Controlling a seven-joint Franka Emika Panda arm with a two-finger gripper.
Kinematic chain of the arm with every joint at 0, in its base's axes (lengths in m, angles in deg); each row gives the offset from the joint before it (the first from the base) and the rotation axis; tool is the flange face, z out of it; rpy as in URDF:
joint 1: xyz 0 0 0.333 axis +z
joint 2: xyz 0 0 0 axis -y
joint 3: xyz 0 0 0.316 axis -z
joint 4: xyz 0.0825 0 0 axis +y
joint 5: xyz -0.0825 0 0.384 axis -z
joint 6: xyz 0 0 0 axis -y
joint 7: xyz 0.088 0 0 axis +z
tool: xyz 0 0 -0.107 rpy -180 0 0
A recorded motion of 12 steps. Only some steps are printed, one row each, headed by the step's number.
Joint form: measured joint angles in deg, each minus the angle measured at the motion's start. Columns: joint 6, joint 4, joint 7, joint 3, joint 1, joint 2, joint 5.
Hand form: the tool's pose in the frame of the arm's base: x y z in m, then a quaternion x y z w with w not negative. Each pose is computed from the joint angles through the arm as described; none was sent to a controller.
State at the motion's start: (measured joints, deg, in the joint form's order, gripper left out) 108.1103 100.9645 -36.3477 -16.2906 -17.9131 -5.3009 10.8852
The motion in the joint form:
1: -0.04 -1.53 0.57 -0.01 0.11 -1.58 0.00
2: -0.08 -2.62 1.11 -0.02 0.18 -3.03 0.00
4: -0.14 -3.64 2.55 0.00 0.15 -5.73 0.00
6: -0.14 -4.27 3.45 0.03 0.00 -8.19 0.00
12: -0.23 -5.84 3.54 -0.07 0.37 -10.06 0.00
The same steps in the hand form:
1: 0.6015 -0.0369 0.5075 0.95295 -0.29342 0.03901 0.06535
2: 0.6080 -0.0378 0.5018 0.95474 -0.28860 0.03492 0.06292
4: 0.6175 -0.0411 0.4821 0.95884 -0.27677 0.01867 0.06068
6: 0.6247 -0.0452 0.4614 0.96100 -0.27022 0.00198 0.05879
12: 0.6331 -0.0425 0.4543 0.96229 -0.26640 -0.00165 0.05497

